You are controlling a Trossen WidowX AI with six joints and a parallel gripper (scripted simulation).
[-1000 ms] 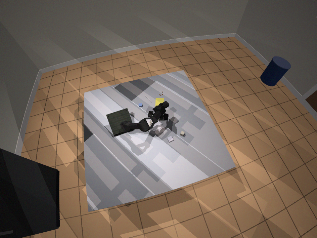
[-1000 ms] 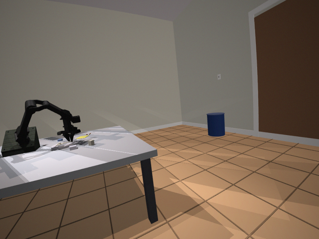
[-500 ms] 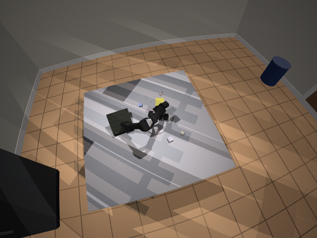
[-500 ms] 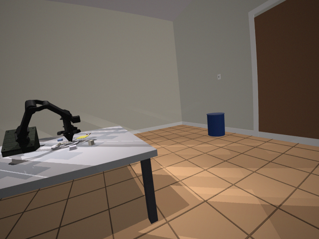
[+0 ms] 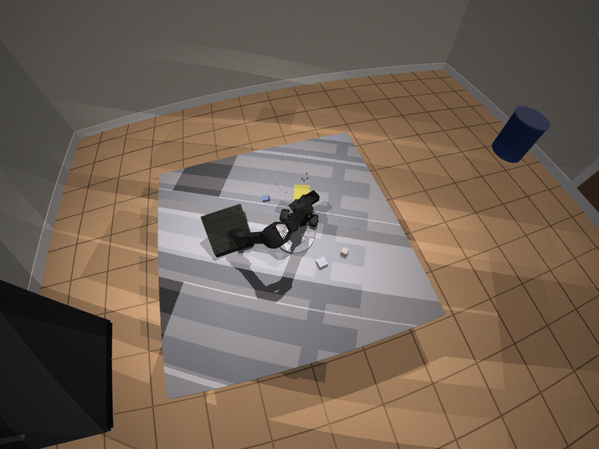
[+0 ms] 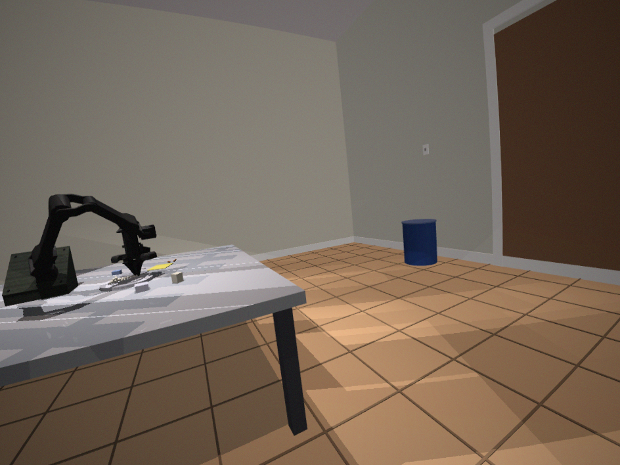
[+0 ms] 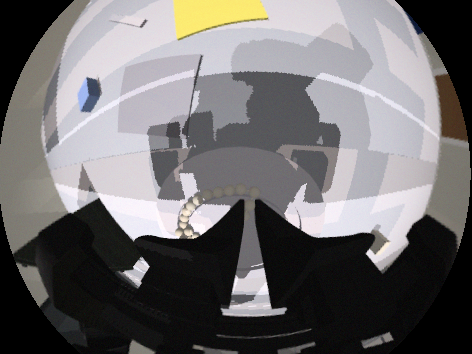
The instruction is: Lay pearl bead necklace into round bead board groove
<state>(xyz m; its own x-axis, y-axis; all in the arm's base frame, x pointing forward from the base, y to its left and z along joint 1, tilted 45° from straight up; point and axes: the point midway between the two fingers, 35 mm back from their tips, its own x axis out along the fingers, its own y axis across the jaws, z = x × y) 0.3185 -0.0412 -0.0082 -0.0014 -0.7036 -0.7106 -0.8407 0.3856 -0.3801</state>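
Right now the round bead board is 4 cm to the right of my gripper tip, 4 cm behind it and 1 cm below it. From my gripper tip the other things lie so: yellow pad (21 cm to the left, 9 cm ahead, 1 cm below); grey card (14 cm to the left, 3 cm behind, 1 cm below); white block (23 cm to the right, 3 cm ahead).
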